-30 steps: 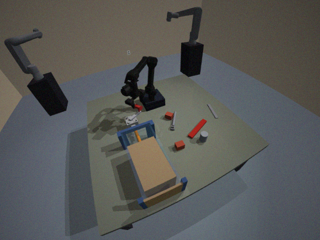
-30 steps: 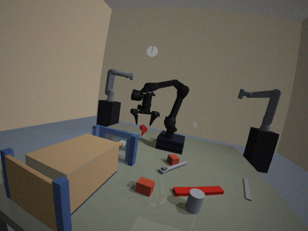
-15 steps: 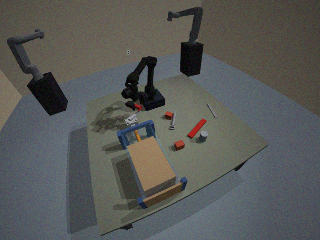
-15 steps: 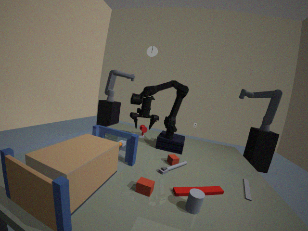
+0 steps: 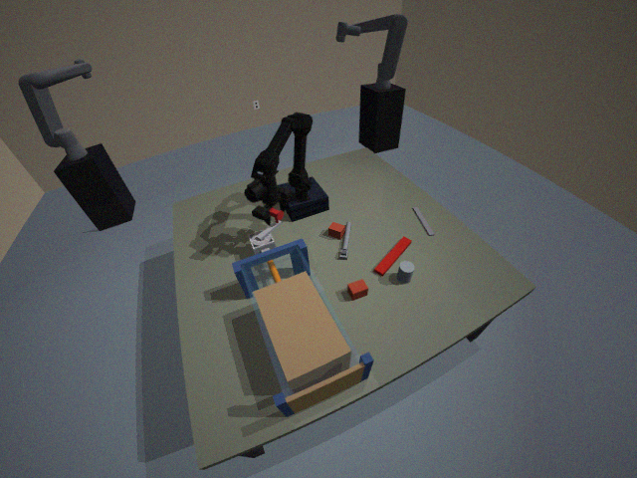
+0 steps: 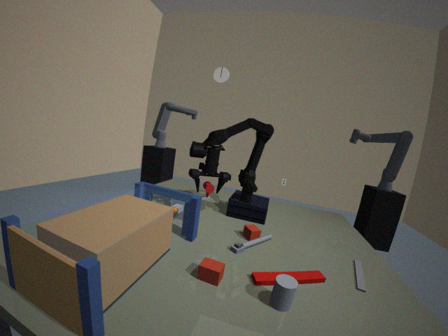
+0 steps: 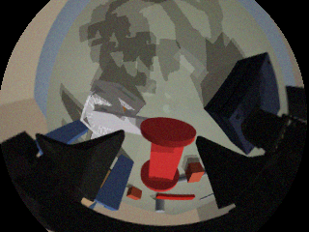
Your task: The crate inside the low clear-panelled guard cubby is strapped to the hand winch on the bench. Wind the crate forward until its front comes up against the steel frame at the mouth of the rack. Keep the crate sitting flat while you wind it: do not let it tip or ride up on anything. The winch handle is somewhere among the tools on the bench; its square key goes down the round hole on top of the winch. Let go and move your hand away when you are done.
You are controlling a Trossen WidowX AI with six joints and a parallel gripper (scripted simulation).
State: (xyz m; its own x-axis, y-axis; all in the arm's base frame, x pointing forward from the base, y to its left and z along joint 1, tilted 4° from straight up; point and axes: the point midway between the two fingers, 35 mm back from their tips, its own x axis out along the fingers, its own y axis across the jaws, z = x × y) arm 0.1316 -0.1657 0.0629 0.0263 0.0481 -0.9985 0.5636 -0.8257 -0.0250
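Right now my gripper tip is 1 cm below the red knob. The rest, counted from my gripper tip: hand winch (9 cm to the right, 9 cm below, 3 cm ahead); winch handle (3 cm to the right, 2 cm below, 2 cm ahead); red bar (39 cm to the left, 31 cm ahead, 11 cm below).
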